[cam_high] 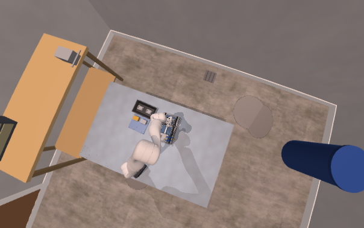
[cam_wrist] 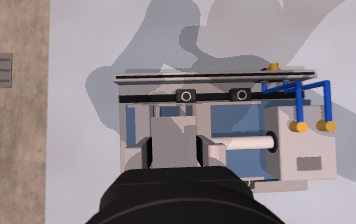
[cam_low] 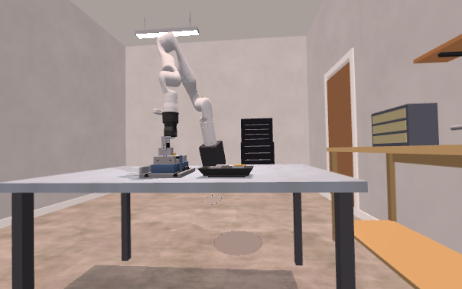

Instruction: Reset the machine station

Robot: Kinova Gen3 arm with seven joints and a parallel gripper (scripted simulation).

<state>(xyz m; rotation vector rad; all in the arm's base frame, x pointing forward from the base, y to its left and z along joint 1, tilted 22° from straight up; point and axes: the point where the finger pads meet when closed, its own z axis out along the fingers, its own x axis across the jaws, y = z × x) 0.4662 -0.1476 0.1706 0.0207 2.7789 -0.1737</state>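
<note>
Now: hand 70 mm past the vise, 10 mm to the right of it and 100 mm above it. Round my hand: yellow brass blank (60 mm behind, 360 mm to the left, 120 mm below).
</note>
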